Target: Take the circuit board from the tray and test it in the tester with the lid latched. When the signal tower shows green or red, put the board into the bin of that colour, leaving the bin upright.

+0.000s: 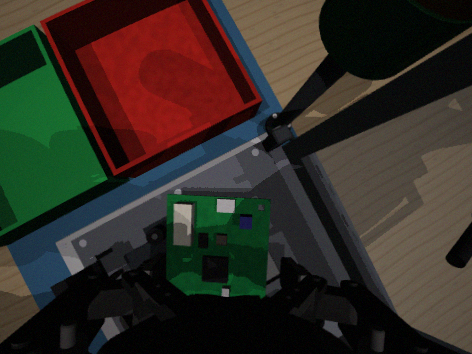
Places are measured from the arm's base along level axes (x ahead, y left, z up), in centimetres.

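Where they show: gripper, fingertip midpoint: (pixel 224 268).
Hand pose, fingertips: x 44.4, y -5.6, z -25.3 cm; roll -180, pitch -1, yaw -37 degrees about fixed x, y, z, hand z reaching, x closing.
Things, the pixels of their centre, and the offset from my fingertips. "*": a spot on its surface instead. Level surfaces: height alone.
- green circuit board, body centre: (pixel 214 275) dz +1.3, dx -0.6, dy +0.4 cm
- grey fixture plate, its level: dz -0.8 cm
- red bin, body centre: (pixel 156 72) dz -4.3, dx +4.2, dy +18.2 cm
- green bin, body centre: (pixel 17 142) dz -4.3, dx -10.8, dy +19.7 cm
- blue mat, its level: dz -6.6 cm
- dark lid panel, surface spot: (pixel 381 106) * dz +9.3, dx +9.6, dy +4.4 cm
- hinge, body centre: (pixel 275 139) dz +1.0, dx +8.4, dy +5.9 cm
- large dark round body, surface spot: (pixel 373 38) * dz +10.1, dx +10.0, dy +6.5 cm
The green circuit board (pixel 228 225) lies flat on a grey fixture plate (pixel 228 173), with its chips and connectors facing up. My gripper (pixel 224 268) is low over the board and fully open. One dark finger stands on each side of the board, and neither finger presses it. The red bin (pixel 152 87) stands upright and empty at the upper left. The green bin (pixel 38 126) stands upright beside it at the left edge. Both bins rest on a blue mat (pixel 34 266). A dark lid panel (pixel 381 106) rises from a hinge (pixel 278 129) at the plate's far corner.
A large dark round body (pixel 373 38) fills the upper right, above the wooden table (pixel 400 198). A dark peg (pixel 459 251) shows at the right edge. The plate's raised right side wall (pixel 327 213) borders the board.
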